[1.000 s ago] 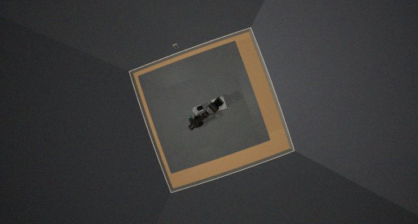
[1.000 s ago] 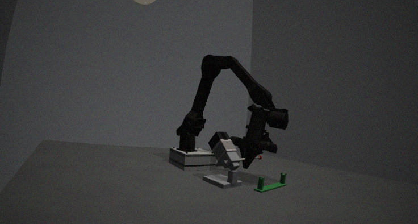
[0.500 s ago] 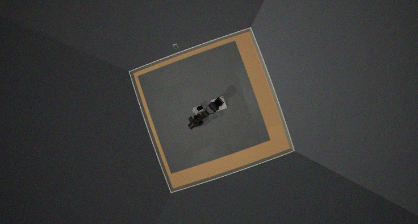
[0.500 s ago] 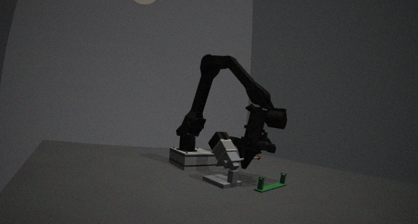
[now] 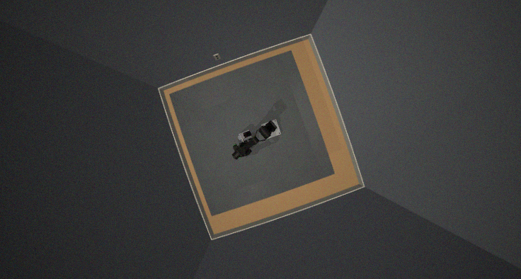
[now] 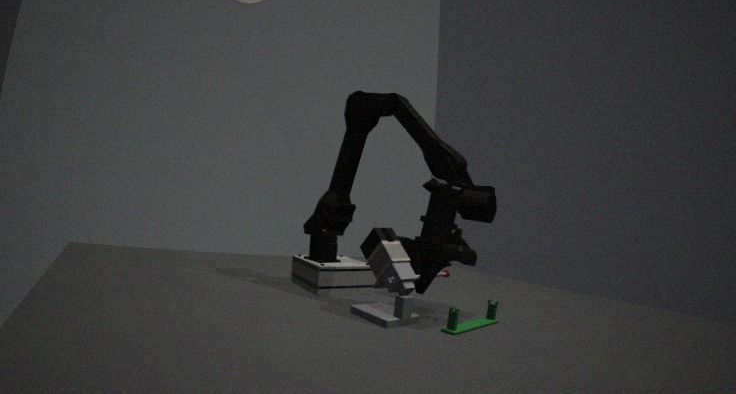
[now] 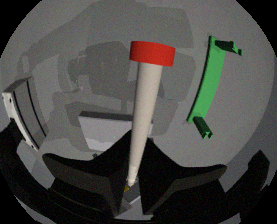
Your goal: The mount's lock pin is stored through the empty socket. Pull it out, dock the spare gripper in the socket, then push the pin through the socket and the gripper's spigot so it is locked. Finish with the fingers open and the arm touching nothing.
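Right now my gripper tip is 2 cm past the grey mount socket and 5 cm to the left of it. From my gripper tip the other things lie so: spare gripper 4 cm behind, 5 cm to the right, 6 cm above; green pin cradle 10 cm ahead, 4 cm to the left, 3 cm below.
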